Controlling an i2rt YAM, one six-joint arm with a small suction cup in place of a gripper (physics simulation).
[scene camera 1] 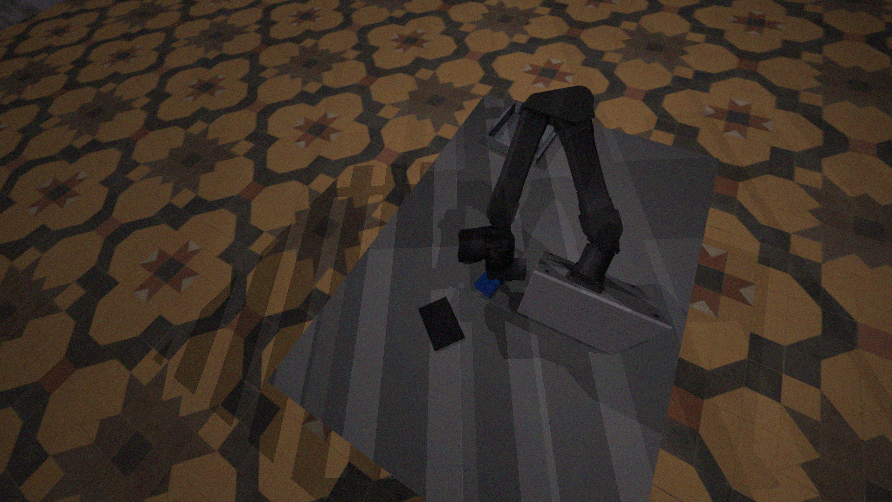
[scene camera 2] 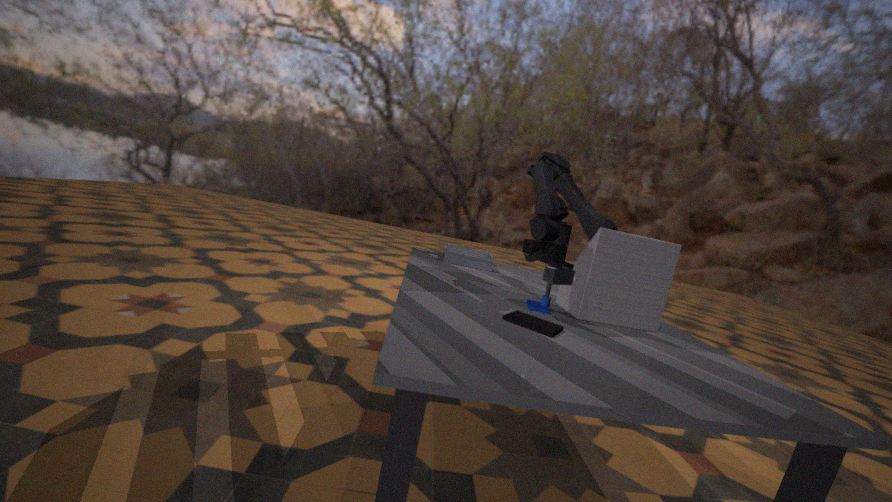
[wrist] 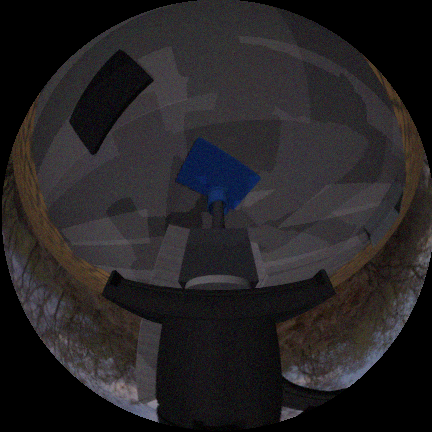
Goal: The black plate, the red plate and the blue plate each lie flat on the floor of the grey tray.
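Where they show: hand at its tool point: (scene camera 1: 499,281) (scene camera 2: 544,306) (wrist: 217,194); arm's base at its link origin: (scene camera 1: 586,277) (scene camera 2: 613,261).
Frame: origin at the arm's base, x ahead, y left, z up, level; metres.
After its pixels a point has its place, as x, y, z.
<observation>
The blue plate (scene camera 1: 486,284) @[0.218, 0.071, -0.166] (scene camera 2: 533,305) @[0.234, 0.073, -0.166] (wrist: 215,162) @[0.231, 0.062, -0.166] lies at table level below the wrist. My suction cup (scene camera 2: 545,302) (wrist: 217,196), a short blue cup on a dark rod, touches its top near one edge and has hold of it; the arm hides the cup in scene camera 1. The black plate (scene camera 1: 441,323) @[0.269, 0.239, -0.166] (scene camera 2: 532,323) @[0.281, 0.259, -0.166] (wrist: 107,102) @[0.269, 0.215, -0.166] lies flat on the table, apart from the blue one. The grey tray (scene camera 1: 501,121) @[0.499, -0.556, -0.139] (scene camera 2: 468,257) @[0.403, -0.442, -0.136] (wrist: 384,227) @[0.389, -0.669, -0.147] stands at the far end, its inside partly hidden by the arm. The red plate does not show.
A large pale grey block (scene camera 1: 580,312) @[-0.019, 0.085, -0.004] (scene camera 2: 624,280) @[-0.004, 0.087, -0.040] stands beside the arm's base, close to the wrist and the blue plate. The grey table (scene camera 1: 399,399) @[0.256, 0.457, -0.175] (scene camera 2: 474,368) @[0.442, 0.542, -0.176] carries striped shadows. Its edge drops to a patterned floor.
</observation>
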